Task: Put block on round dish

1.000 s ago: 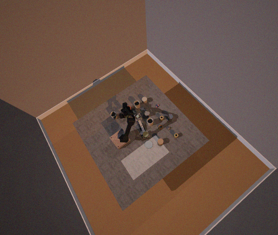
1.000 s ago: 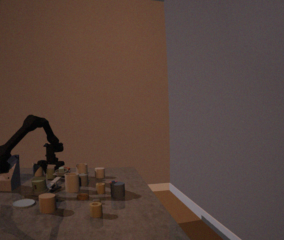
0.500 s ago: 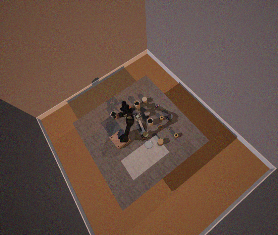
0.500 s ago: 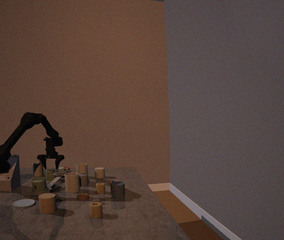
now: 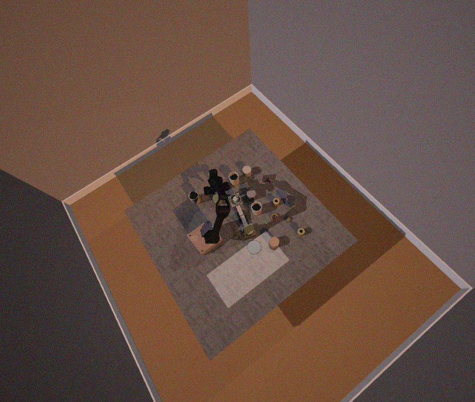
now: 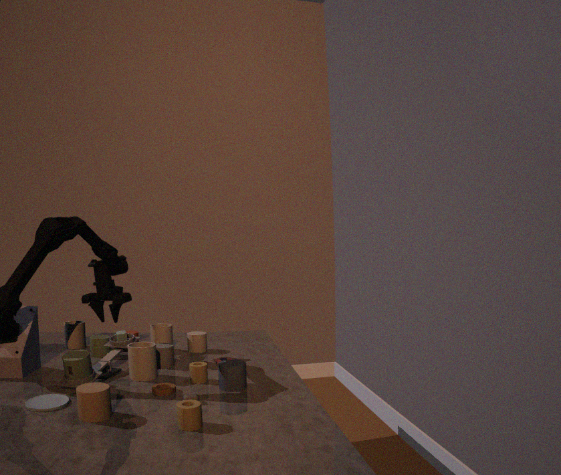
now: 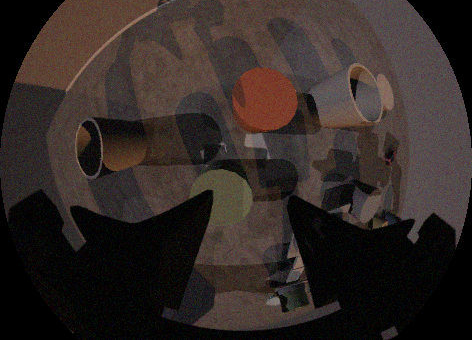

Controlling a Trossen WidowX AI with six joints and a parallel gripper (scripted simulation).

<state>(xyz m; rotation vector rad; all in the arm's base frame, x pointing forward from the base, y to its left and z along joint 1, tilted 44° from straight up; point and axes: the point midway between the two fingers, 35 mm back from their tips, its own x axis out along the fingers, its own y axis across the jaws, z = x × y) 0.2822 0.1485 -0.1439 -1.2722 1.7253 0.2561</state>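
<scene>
The pale green block lies 50 mm ahead of my gripper tip, 130 mm to the right of it and 30 mm below it. Also, from my gripper tip: beam: 10 mm ahead, 250 mm to the right, 80 mm below; red piece: 50 mm ahead, 50 mm to the left, 80 mm below; green cup: 50 mm behind, 390 mm to the right, 50 mm below.
</scene>
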